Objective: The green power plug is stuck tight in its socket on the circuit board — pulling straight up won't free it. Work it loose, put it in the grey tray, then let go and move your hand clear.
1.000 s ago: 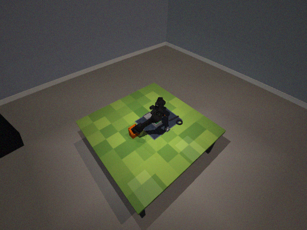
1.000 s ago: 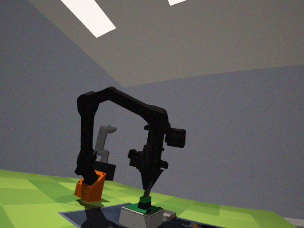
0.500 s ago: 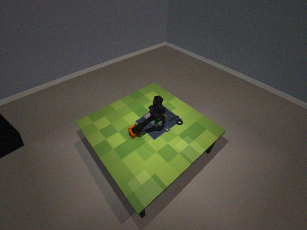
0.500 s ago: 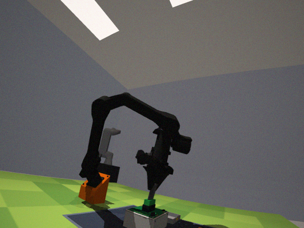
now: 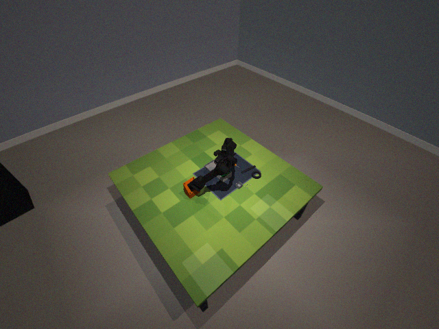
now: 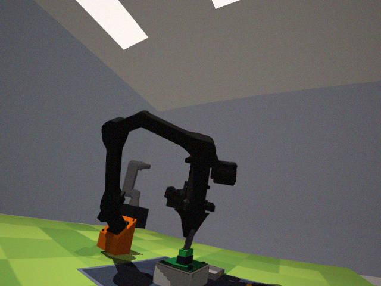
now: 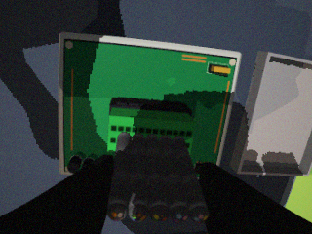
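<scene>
Now: gripper tip 4 cm above the green power plug. Also, from my gripper tip: dark mat: 5 cm ahead, 12 cm below; then dark bar: 21 cm ahead, 11 cm to the right, 12 cm below.
</scene>
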